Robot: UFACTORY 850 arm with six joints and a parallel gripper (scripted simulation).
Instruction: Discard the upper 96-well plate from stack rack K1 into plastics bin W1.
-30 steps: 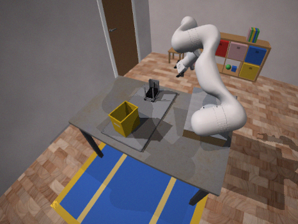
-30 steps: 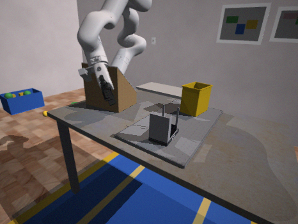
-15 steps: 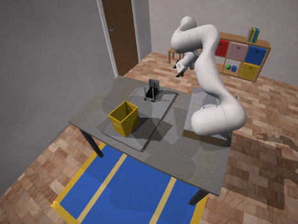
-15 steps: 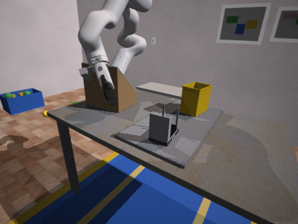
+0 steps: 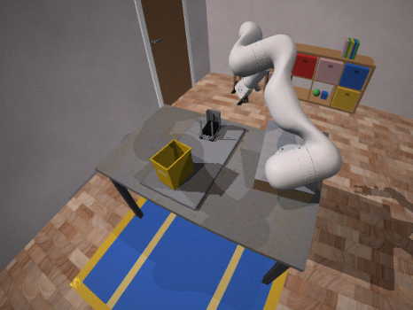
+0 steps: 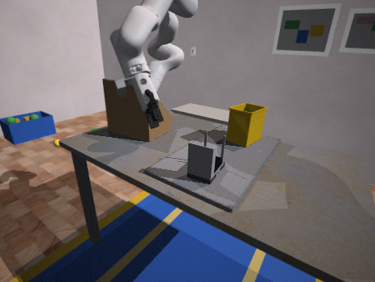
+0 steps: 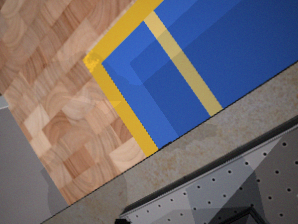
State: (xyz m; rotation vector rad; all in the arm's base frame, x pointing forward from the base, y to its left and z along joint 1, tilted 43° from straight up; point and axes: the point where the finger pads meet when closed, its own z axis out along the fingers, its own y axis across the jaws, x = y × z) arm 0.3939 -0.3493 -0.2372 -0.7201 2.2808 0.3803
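Right now the black 96-well plate is 180 mm below my hand, 140 mm ahead of it and 130 mm to the left of it. The rest, counted from my hand: yellow plastics bin: 550 mm to the left, 200 mm ahead, 130 mm below.
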